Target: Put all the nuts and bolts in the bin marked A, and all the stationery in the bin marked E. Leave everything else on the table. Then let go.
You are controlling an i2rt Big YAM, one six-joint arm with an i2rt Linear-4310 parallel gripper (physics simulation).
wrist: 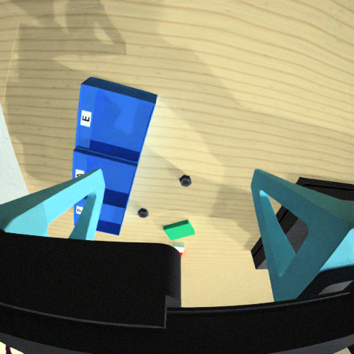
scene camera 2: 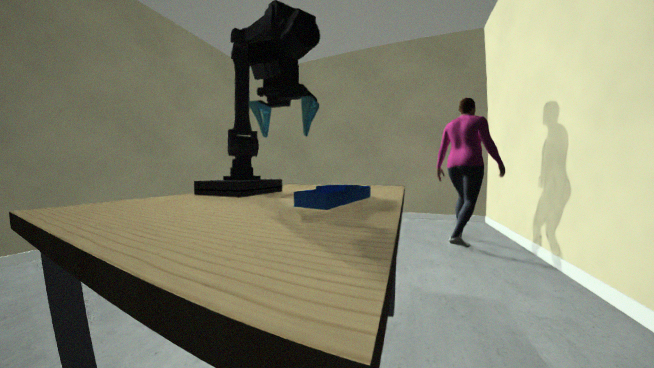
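Pixels of known places: gripper, fingertip midpoint: (scene camera 2: 284, 136); arm's base, link origin: (scene camera 2: 242, 179).
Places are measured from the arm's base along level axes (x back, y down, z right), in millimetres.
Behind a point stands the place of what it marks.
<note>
My gripper (scene camera 2: 286, 135) @[x -389, y -104, z 150 mm] (wrist: 177, 176) is open and empty, pointing down high above the table. In the wrist view, two dark nuts lie on the table: one nut (wrist: 185, 180) near the middle between the fingers, another nut (wrist: 143, 213) lower left, beside the bins. A green block (wrist: 179, 230) lies below them, and a small white and red thing (wrist: 179, 248) is partly hidden by the gripper body. The bin marked E (wrist: 120, 117) is at the upper left. The bin marked A (wrist: 111, 175) adjoins it, its label partly hidden by the left finger. Both look empty.
A third bin, marked P (wrist: 111, 227), adjoins bin A and is partly covered by the left finger. The blue bins (scene camera 2: 327, 197) @[x -492, y 26, z 138 mm] stand near the table's (scene camera 2: 240, 250) @[x -544, y 50, z 367 mm] right edge. The black arm base (scene camera 2: 238, 187) @[x -135, y 19, z 104 mm] (wrist: 260, 252) is beside them. A person (scene camera 2: 466, 145) walks beyond the table.
</note>
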